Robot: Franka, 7 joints.
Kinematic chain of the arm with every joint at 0, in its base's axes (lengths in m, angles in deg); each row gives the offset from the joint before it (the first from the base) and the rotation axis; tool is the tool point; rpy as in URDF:
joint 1: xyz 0 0 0.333 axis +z
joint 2: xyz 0 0 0 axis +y
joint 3: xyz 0 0 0.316 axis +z
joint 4: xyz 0.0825 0 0 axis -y
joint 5: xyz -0.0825 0 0.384 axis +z
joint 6: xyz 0 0 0 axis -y
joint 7: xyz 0.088 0 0 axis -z
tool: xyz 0 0 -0.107 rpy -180 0 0
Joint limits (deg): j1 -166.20..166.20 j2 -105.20..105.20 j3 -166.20..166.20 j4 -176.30..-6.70 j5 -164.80..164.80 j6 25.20..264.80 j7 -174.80..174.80
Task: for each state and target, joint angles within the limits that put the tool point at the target. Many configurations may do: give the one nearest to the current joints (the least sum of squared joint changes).
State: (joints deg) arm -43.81 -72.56 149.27 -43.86 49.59 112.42 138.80
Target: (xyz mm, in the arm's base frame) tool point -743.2 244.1 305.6
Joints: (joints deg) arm -15.15 -58.50 164.47 -47.89 49.59 94.78 138.80
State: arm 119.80 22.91 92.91 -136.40 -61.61 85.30 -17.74
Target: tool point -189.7 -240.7 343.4
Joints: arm 124.55 36.67 123.60 -148.81 -45.54 63.78 -17.74
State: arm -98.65 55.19 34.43 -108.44 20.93 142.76 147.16
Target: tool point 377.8 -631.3 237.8
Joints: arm -91.13 52.56 41.22 -87.56 20.40 147.99 147.16
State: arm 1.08 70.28 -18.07 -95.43 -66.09 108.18 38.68
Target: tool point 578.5 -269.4 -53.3
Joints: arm -2.87 75.96 -19.29 -78.21 -68.90 115.17 38.68
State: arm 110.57 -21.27 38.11 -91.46 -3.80 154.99 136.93
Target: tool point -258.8 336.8 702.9
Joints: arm 100.61 -35.54 20.14 -126.03 -3.62 143.34 136.93
